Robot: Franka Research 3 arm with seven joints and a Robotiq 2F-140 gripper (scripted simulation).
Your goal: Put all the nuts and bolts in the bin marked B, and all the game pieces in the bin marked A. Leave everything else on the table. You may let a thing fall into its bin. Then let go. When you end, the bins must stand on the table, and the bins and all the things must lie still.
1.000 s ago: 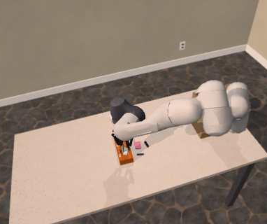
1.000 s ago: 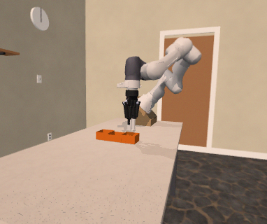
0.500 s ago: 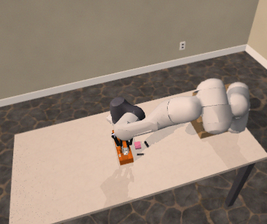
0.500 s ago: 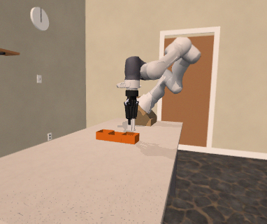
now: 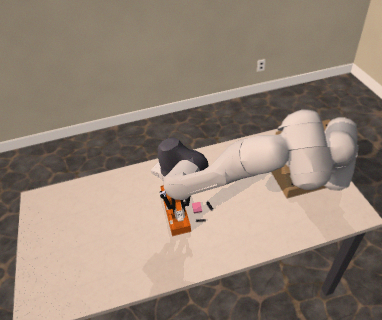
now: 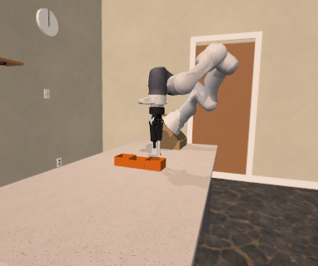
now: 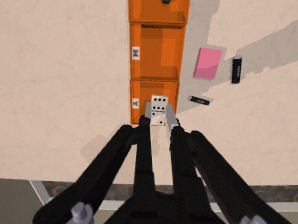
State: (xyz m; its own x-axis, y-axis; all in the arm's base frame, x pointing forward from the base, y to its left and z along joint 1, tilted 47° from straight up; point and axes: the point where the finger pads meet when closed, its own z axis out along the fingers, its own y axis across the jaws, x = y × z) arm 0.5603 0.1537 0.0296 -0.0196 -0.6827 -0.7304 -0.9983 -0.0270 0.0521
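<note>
Right now the orange bin is 8 cm to the right of my hand, 8 cm below it and 1 cm ahead of it. The rest, counted from my hand: pink square (10 cm below, 9 cm behind, 7 cm to the right); then white card (3 cm below); then black bar (14 cm behind, 10 cm below, 7 cm to the right).
</note>
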